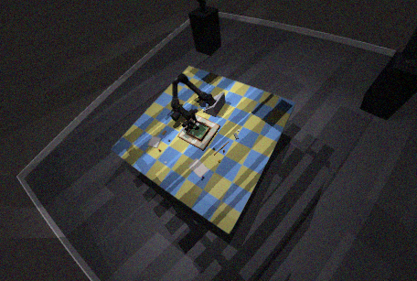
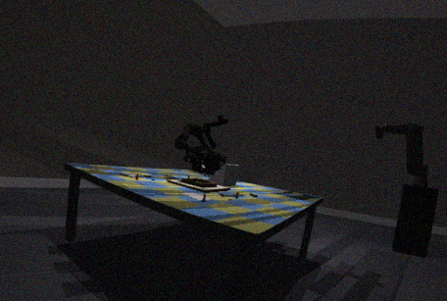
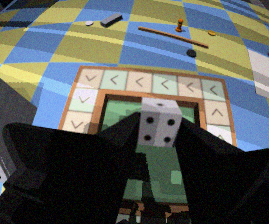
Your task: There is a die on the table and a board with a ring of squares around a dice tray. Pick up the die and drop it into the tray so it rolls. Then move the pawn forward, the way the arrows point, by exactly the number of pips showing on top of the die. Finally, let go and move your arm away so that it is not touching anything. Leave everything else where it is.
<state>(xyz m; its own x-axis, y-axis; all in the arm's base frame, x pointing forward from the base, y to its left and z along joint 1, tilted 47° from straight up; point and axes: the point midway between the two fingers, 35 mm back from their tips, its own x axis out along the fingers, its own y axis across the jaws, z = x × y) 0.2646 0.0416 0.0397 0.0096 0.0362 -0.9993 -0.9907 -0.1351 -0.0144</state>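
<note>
Now: the die right at my gripper tip. From my gripper tip the other things lie so: thin brown stick 27 cm to the left, 11 cm below, 2 cm ahead; then white sheet 27 cm ahead, 21 cm to the left, 12 cm below.
</note>
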